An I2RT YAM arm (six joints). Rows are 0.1 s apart.
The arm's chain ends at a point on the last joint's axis. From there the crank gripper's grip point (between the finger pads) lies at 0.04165 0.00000 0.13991 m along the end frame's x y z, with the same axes.
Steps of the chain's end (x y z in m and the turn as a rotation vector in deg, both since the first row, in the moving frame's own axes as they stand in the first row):
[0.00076, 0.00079, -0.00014, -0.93, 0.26, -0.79]
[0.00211, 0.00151, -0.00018, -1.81, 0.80, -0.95]
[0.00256, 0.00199, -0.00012, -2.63, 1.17, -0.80]
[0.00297, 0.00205, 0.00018, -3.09, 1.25, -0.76]
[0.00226, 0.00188, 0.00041, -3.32, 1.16, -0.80]
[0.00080, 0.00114, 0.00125, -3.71, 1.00, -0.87]
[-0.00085, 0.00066, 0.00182, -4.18, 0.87, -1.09]
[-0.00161, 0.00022, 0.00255, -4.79, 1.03, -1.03]
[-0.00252, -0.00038, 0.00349, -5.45, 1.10, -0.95]
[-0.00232, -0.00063, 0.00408, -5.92, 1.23, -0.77]
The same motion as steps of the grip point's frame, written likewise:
[0.00141, 0.00248, -0.00034, -0.93, 0.26, -0.79]
[0.00409, 0.00521, -0.00083, -1.81, 0.80, -0.95]
[0.00545, 0.00779, -0.00113, -2.63, 1.17, -0.80]
[0.00606, 0.00899, -0.00095, -3.09, 1.25, -0.76]
[0.00513, 0.00936, -0.00068, -3.32, 1.16, -0.80]
[0.00330, 0.00952, 0.00023, -3.71, 1.00, -0.87]
[0.00136, 0.01002, 0.00083, -4.18, 0.87, -1.09]
[0.00099, 0.01110, 0.00132, -4.79, 1.03, -1.03]
[0.00026, 0.01216, 0.00207, -5.45, 1.10, -0.95]
[0.00076, 0.01317, 0.00244, -5.92, 1.23, -0.77]

